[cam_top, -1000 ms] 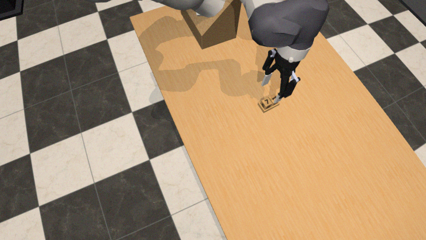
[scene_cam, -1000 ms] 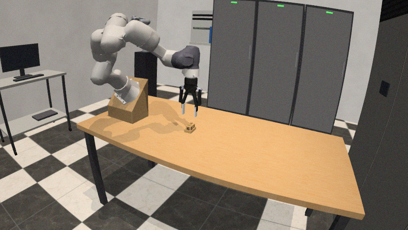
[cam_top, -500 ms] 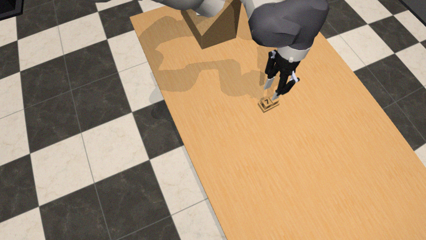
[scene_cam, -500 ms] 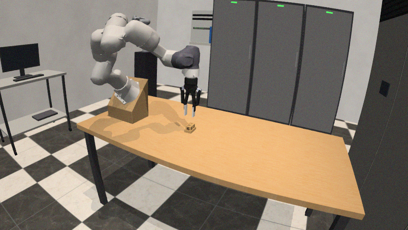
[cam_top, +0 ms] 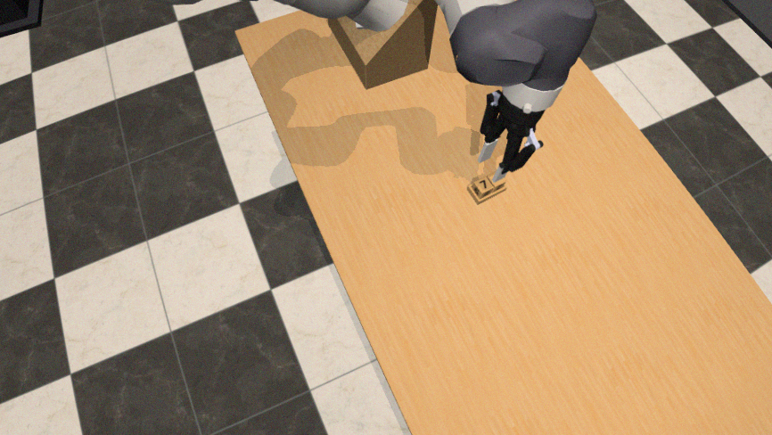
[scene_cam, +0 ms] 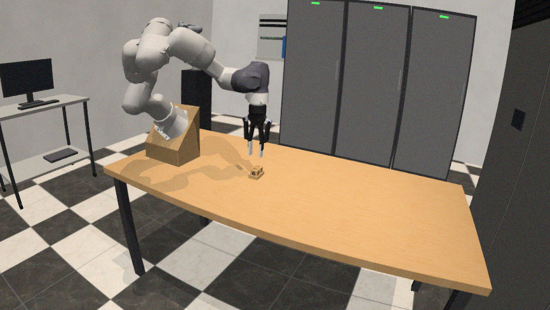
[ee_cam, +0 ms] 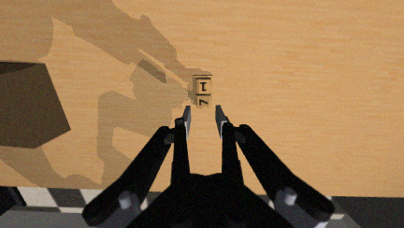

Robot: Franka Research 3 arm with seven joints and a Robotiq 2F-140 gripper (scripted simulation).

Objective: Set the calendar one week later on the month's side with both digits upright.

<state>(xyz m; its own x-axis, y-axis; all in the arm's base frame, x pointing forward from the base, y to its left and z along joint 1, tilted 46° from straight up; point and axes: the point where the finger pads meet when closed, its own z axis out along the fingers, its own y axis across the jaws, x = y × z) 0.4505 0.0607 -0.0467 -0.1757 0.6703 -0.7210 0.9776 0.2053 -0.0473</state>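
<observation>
Right now the wooden tray is 130 mm below my hand and 20 mm to the left of it.
</observation>
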